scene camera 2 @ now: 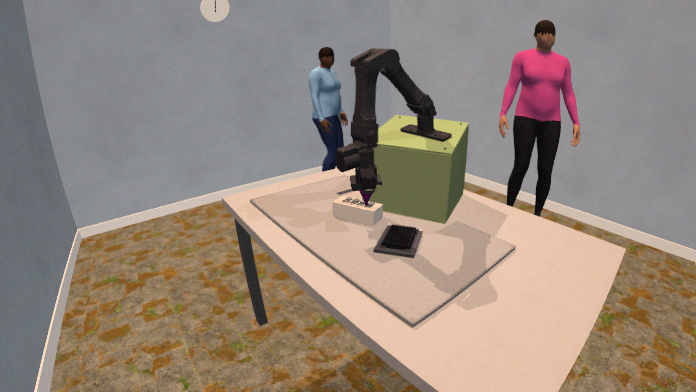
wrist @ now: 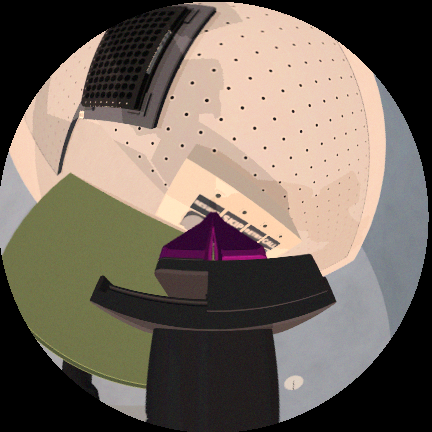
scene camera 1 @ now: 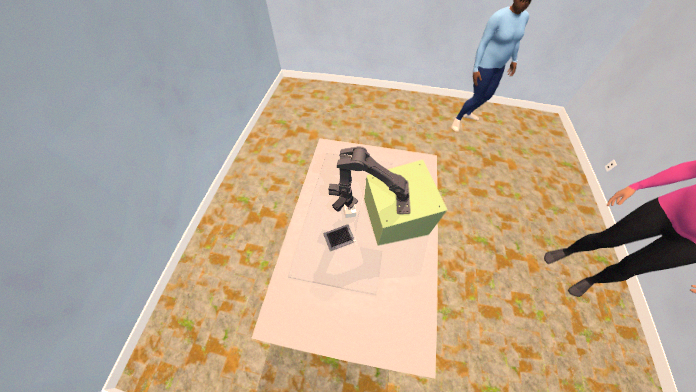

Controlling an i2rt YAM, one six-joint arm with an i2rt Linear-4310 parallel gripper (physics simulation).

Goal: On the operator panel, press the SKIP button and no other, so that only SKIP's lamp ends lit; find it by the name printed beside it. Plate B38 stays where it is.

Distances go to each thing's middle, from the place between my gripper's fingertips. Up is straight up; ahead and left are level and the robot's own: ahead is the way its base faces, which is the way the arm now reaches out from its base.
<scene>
My gripper is now 10 mm short of the operator panel [wrist: 204, 183], 30 mm to the left of it and 30 mm above it.
</scene>
